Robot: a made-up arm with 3 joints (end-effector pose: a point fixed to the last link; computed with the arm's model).
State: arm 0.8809 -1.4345 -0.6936
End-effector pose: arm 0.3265 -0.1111 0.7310 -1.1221 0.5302 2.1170
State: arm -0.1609 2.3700 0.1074
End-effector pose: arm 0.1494 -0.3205 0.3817 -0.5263 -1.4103 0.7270
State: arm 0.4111 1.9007 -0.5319
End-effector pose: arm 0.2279 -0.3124 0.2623 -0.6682 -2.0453 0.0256
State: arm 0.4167 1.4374 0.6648
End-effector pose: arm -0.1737 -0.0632 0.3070 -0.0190 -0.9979 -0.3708
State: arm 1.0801 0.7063 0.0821
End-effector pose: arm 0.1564 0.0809 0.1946 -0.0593 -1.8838 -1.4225
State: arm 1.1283 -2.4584 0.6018
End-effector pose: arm -0.1077 0.2238 0.6367 -1.8711 0.5603 0.2208
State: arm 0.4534 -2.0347 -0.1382
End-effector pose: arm 0.1102 -0.0629 0.7845 -1.8278 -0.1046 1.7484
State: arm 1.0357 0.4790 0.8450
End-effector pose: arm -0.1018 0.2238 0.2525 0.6891 -1.3801 -1.1125
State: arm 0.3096 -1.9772 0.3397
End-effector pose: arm -0.0267 0.0490 0.7194 -2.2093 0.0493 1.4030
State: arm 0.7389 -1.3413 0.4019
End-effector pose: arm 0.0496 0.2350 0.6221 -2.2525 1.0984 1.4400
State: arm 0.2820 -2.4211 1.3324
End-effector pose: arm -0.1501 0.2776 0.5065 -2.1573 0.2968 0.1365
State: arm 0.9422 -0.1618 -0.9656
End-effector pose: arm 0.4442 -0.1945 0.4217 0.0615 1.7562 2.1400
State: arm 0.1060 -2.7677 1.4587
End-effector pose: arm -0.1751 0.2481 0.5759 -1.8417 0.1388 0.1160
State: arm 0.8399 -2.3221 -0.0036
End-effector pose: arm -0.0520 -0.0571 0.7485 -1.8094 0.0229 1.1092
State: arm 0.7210 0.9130 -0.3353
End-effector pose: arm 0.2474 -0.0602 0.1793 -0.2176 -2.0602 -1.1409
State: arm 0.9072 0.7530 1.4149
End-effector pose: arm -0.3565 0.0886 0.3875 0.7441 -0.7240 -0.7119
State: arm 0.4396 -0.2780 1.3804
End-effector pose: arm -0.2374 0.0126 0.2164 1.8475 -0.7227 -0.3165
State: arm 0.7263 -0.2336 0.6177
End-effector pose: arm 0.0168 0.2586 0.3345 1.4773 -1.4593 -1.2108
